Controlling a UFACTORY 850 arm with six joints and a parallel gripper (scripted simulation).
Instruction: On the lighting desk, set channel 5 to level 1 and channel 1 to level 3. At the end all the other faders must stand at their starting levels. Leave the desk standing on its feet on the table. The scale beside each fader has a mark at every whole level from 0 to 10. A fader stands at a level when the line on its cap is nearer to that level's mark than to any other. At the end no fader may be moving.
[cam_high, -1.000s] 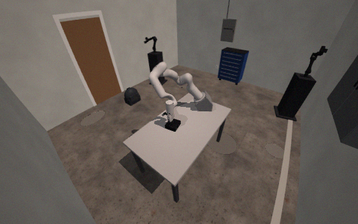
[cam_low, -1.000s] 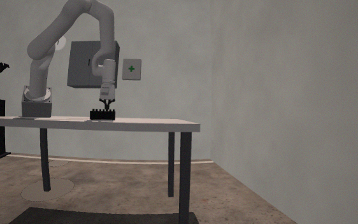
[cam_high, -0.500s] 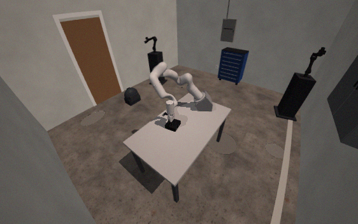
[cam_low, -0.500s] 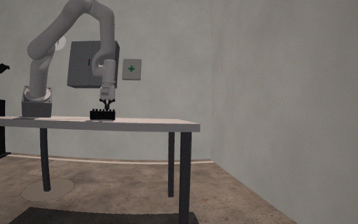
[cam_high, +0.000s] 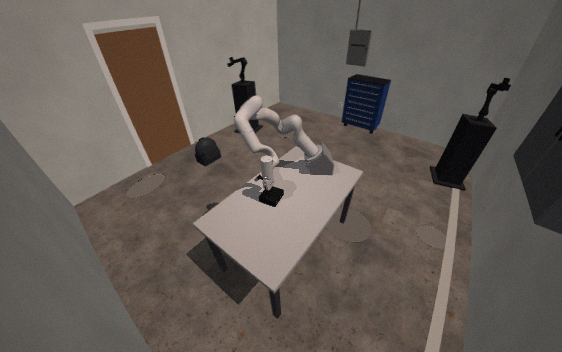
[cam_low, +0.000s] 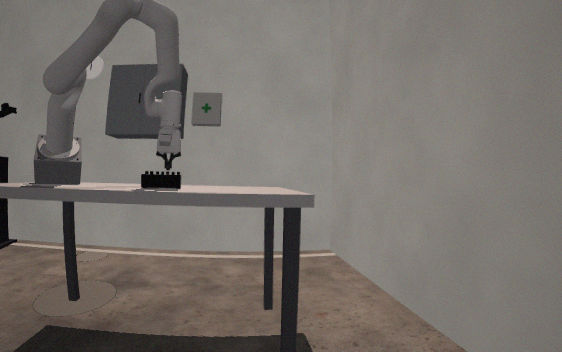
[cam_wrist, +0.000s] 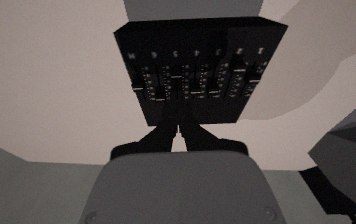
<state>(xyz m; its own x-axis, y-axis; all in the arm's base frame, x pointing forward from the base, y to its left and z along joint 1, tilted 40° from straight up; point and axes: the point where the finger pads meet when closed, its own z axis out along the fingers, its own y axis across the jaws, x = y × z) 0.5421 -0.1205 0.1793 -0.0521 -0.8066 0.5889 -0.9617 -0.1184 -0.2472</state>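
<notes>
The channel 5 fader cap is 30 mm to the right of my hand and 30 mm below it. Round my hand: channel 2 fader cap: 70 mm behind, 30 mm to the right, 30 mm below; channel 1 fader cap: 90 mm behind, 30 mm below, 10 mm to the right.
</notes>
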